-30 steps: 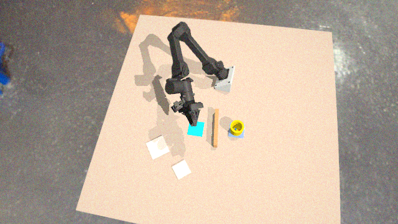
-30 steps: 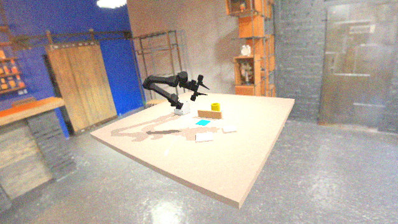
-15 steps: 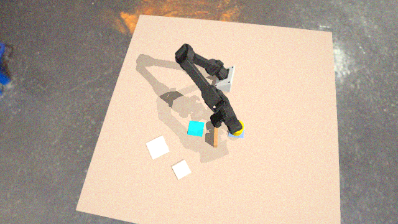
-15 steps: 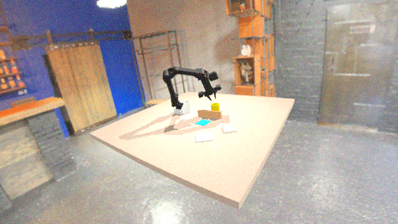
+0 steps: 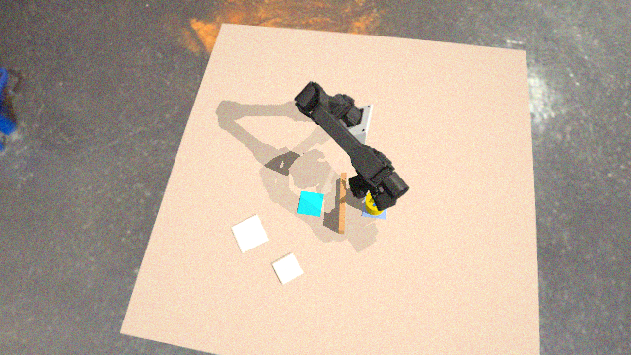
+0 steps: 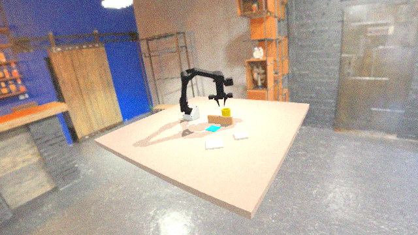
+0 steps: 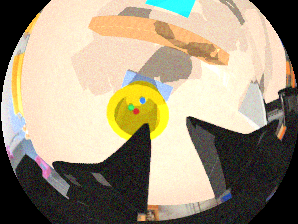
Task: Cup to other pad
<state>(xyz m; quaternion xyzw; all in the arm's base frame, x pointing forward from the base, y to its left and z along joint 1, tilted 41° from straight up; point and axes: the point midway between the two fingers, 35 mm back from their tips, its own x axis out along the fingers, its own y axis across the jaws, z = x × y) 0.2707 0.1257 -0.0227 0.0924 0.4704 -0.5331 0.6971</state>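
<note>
Now: gripper tip 60 mm above the yellow cup, 20 mm to the right of it and 20 mm short of it. Round my gripper tip: low wooden bar 90 mm to the right, 80 mm below, 40 mm ahead; then light blue pad 100 mm below, 20 mm to the left, 20 mm ahead.
</note>
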